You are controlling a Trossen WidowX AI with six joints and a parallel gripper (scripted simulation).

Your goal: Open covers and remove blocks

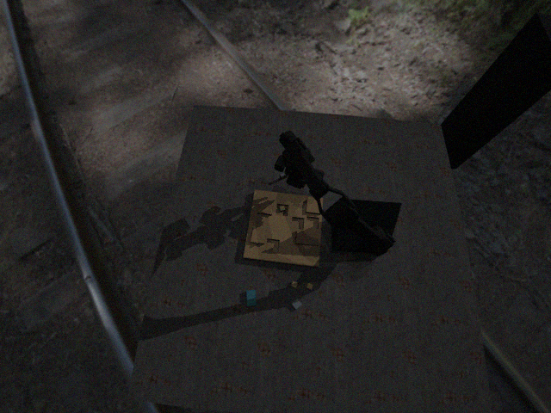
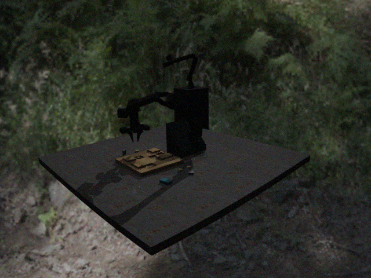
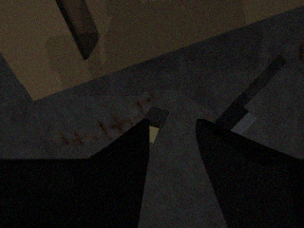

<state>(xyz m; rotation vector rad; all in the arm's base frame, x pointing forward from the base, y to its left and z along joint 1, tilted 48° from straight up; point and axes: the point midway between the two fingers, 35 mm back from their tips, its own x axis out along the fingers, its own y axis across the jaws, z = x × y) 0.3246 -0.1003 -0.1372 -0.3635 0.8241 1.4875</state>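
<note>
My gripper tip is now 16 cm to the right of the tan puzzle board, 6 cm above it and 1 cm short of it. Also, from my gripper tip: teal block 48 cm to the left, 10 cm ahead, 8 cm below.
</note>
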